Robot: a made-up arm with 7 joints.
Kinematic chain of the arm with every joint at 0, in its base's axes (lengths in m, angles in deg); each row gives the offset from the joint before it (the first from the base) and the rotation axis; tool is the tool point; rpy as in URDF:
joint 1: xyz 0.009 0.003 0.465 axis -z
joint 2: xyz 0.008 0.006 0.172 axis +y
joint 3: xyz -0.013 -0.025 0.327 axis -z
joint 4: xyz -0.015 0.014 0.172 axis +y
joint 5: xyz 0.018 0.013 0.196 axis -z
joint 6: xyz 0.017 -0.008 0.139 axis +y
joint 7: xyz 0 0.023 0.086 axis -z
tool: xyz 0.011 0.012 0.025 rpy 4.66 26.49 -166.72
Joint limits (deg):
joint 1: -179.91..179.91
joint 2: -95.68..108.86
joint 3: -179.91..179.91
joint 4: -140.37..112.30
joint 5: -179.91..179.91
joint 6: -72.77..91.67
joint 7: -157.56..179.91
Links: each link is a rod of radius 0.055 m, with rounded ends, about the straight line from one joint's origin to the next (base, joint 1, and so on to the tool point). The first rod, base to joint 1, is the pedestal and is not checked.
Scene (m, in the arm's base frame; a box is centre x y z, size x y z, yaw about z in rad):
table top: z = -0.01
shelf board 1: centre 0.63 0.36 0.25 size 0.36 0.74 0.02 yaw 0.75
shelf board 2: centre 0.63 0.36 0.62 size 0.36 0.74 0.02 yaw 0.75
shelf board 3: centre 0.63 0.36 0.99 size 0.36 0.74 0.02 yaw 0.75
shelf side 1: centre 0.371 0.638 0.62 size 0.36 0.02 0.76 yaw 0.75
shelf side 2: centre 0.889 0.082 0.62 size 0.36 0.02 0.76 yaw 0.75
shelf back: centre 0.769 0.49 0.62 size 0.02 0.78 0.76 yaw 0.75
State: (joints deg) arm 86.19 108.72 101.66 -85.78 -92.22 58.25 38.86
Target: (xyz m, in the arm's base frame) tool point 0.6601 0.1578 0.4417
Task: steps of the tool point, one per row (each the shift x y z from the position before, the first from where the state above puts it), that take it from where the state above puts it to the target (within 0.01 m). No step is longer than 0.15 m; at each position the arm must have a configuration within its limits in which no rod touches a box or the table.
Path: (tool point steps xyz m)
1: 0.1026 0.0730 0.0302
2: 0.0856 0.0986 0.0323
3: 0.0621 0.1195 0.0345
4: 0.0335 0.1343 0.0362
5: 0.0017 0.1420 0.0379

